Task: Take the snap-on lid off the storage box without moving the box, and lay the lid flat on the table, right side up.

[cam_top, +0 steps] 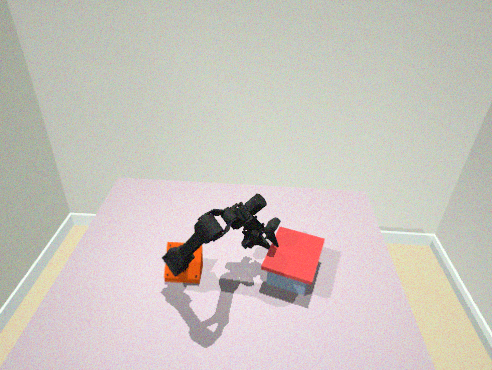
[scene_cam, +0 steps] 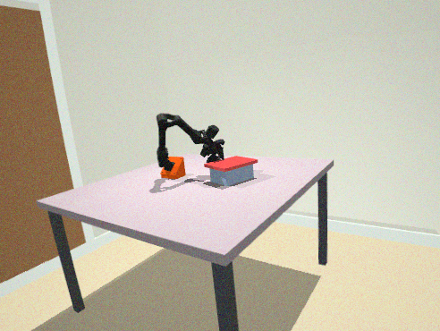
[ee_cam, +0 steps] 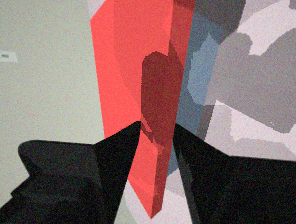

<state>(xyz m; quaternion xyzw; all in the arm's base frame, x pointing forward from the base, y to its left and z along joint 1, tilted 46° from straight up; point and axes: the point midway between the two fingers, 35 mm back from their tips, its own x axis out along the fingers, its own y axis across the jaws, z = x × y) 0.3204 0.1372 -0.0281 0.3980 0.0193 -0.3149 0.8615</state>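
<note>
Right now my gripper tip is 70 mm short of the red lid, 20 mm to the left of it and 10 mm below it. Round my gripper tip: storage box: 70 mm ahead, 20 mm to the right, 40 mm below.
</note>
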